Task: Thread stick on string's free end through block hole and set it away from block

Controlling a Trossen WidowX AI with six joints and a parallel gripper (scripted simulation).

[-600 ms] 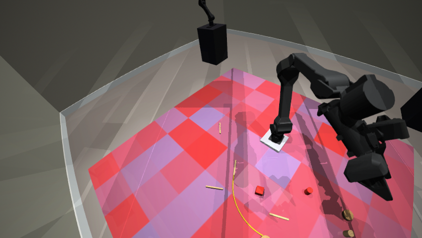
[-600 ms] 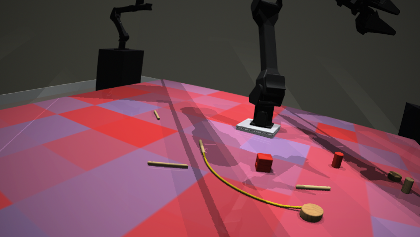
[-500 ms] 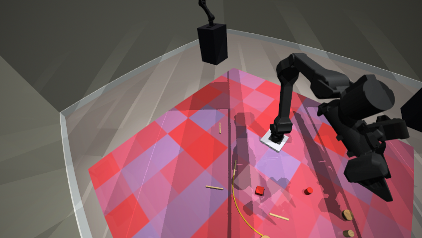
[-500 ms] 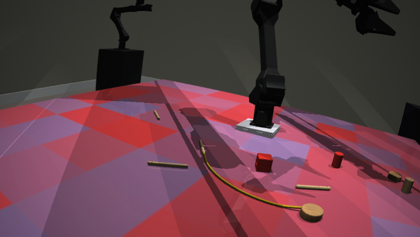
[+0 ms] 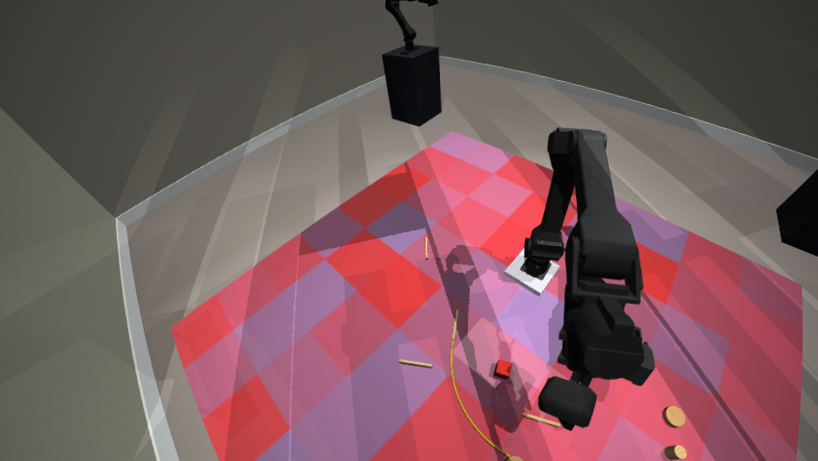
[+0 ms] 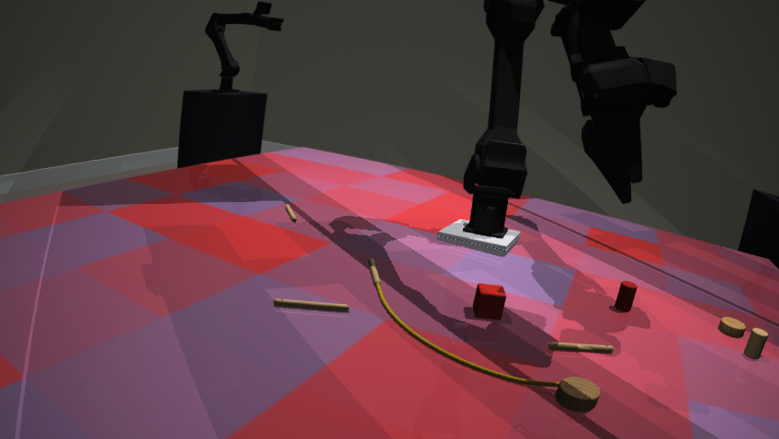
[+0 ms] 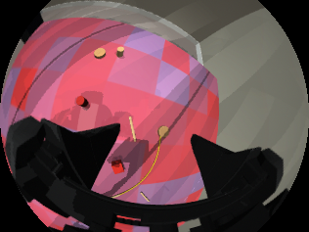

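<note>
My gripper tip is 3 cm past the red block, 13 cm to the left of it and 16 cm above it. The rest, counted from my gripper tip: red cylinder: 15 cm behind, 5 cm to the left, 15 cm below; then round wooden button: 11 cm ahead, 1 cm to the right, 16 cm below; then wooden peg: 8 cm behind, 23 cm to the left, 15 cm below.
</note>
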